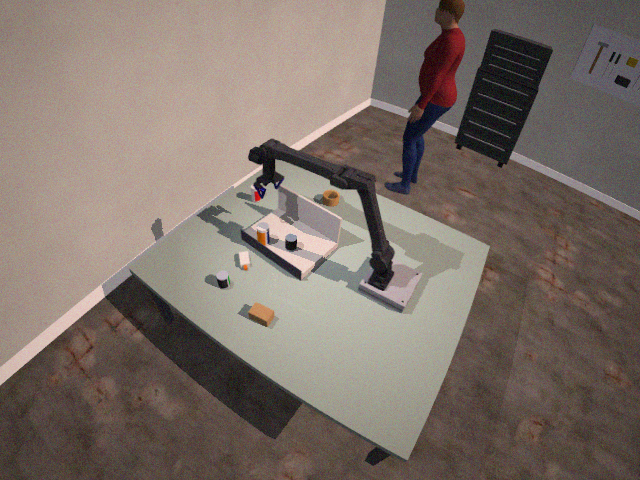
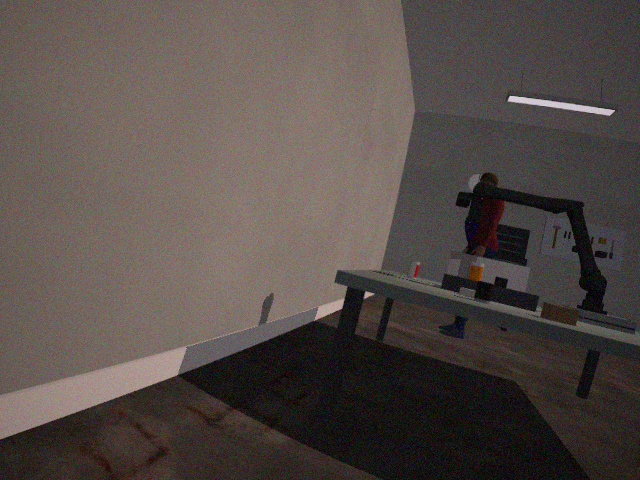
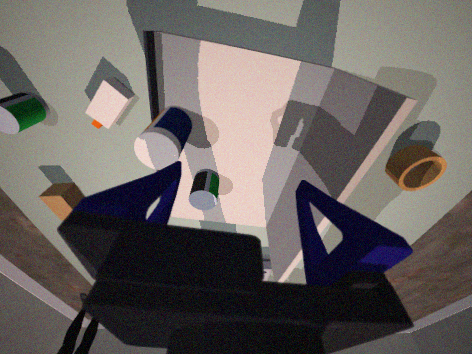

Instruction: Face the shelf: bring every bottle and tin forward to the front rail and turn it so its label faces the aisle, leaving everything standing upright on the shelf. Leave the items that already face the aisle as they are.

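Frame: origin at the arm's base, x ahead, y left, z up, level; centimetres.
Where they show: gripper, between the fingertips: (image 1: 268, 193) (image 2: 468, 239) (image 3: 241, 177); arm's base, origin of its link: (image 1: 380, 278) (image 2: 591, 311).
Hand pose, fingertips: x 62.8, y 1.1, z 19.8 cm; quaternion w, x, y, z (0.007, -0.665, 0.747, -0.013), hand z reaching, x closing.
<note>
Things, the pixels of their top centre, and the offset from my fingertips. Level surfaces: height alone.
- short tin, centre of its top: (image 3: 202, 200) (image 1: 291, 237) (image 2: 501, 277) dx -17.7, dy +5.8, dz -14.4 cm
- table, height of its surface: dz -25.1 cm
- green-and-black tin, centre of its top: (image 1: 222, 275) dx -4.6, dy +40.3, dz -18.2 cm
- white box, centre of its top: (image 3: 103, 110) (image 2: 473, 290) (image 1: 244, 259) dx -3.7, dy +24.5, dz -22.4 cm
- orange block, centre of its top: (image 3: 60, 208) (image 2: 561, 306) (image 1: 261, 311) dx -29.3, dy +43.7, dz -20.2 cm
- red-and-white bottle, centre of its top: (image 2: 415, 261) (image 1: 255, 186) dx +23.4, dy -16.5, dz -15.6 cm
- orange ring, centre of its top: (image 3: 422, 174) (image 1: 331, 194) dx -12.5, dy -41.3, dz -20.2 cm
The shelf (image 1: 315, 260) (image 2: 516, 298) (image 3: 235, 95) has a pale floor, a dark front rail and a grey back panel. A bottle (image 1: 263, 235) (image 2: 476, 272) (image 3: 167, 135) stands upright close behind the rail, its orange side toward the rail and its navy side toward the back. A short tin (image 1: 291, 241) (image 2: 500, 282) (image 3: 205, 189) stands upright on the shelf, a little back from the rail, black side toward the rail and green side toward the back. My gripper (image 1: 270, 188) (image 3: 241, 177) is open and empty, high above the shelf's far end, touching neither item.
On the table (image 1: 361, 361) are a green-and-black tin (image 1: 223, 279) (image 3: 25, 112), a white box (image 1: 244, 259) (image 3: 107, 103), an orange block (image 1: 261, 314) (image 2: 559, 313), a red-and-white bottle (image 1: 255, 194) (image 2: 414, 269) and an orange ring (image 1: 330, 201) behind the shelf. A person (image 1: 442, 72) stands beyond.
</note>
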